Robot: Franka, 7 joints.
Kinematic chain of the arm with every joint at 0, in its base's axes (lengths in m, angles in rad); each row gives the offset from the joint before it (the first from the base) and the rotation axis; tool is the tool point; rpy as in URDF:
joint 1: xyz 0 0 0.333 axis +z
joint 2: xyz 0 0 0 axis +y
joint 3: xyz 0 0 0.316 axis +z
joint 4: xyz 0.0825 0 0 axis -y
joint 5: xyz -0.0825 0 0.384 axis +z
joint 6: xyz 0 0 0 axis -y
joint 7: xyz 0.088 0 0 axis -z
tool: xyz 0 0 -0.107 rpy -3.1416 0 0
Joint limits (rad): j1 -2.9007..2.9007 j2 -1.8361..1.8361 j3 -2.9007..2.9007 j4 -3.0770..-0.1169 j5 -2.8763..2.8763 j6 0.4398..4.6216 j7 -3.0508..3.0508
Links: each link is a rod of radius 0.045 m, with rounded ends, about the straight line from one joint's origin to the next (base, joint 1, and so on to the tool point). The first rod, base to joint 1, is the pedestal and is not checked.
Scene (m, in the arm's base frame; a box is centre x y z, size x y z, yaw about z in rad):
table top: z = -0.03
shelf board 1: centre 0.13 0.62 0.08 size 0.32 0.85 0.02 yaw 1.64
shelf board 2: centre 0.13 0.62 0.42 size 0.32 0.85 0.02 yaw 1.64
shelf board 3: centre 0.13 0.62 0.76 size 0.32 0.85 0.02 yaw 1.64
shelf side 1: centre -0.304 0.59 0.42 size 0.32 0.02 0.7 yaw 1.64
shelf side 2: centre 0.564 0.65 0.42 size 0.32 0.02 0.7 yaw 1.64
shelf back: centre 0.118 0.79 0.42 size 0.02 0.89 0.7 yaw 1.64
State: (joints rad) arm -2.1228 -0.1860 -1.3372 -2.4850 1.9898 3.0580 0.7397
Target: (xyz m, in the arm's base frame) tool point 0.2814 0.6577 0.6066
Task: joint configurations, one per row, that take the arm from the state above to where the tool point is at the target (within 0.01 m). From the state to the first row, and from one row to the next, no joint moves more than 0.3 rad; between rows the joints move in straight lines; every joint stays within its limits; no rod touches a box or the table.
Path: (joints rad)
1: -2.2524 -0.4610 -1.1844 -2.3362 2.0556 3.2515 0.7397
2: -2.3821 -0.7360 -1.0316 -2.1875 2.1214 3.4451 0.7397
3: -2.5118 -1.0110 -0.8788 -2.0387 2.1872 3.6386 0.7397
4: -2.6414 -1.2861 -0.7260 -1.8899 2.2531 3.8322 0.7397
5: -2.7710 -1.5611 -0.5732 -1.7411 2.3189 4.0257 0.7397
6: -2.9007 -1.8361 -0.4204 -1.5924 2.3847 4.2193 0.7397
7: -2.8771 -1.6389 -0.6697 -1.5420 2.2891 3.9899 0.7397
8: -2.8535 -1.4417 -0.9191 -1.4916 2.1935 3.7606 0.7397
9: -2.8298 -1.2445 -1.1684 -1.4412 2.0978 3.5313 0.7397
10: -2.8062 -1.0474 -1.4177 -1.3909 2.0022 3.3019 0.7397
11: -2.7826 -0.8502 -1.6670 -1.3405 1.9066 3.0726 0.7397
12: -2.7590 -0.6530 -1.9163 -1.2901 1.8110 2.8432 0.7397

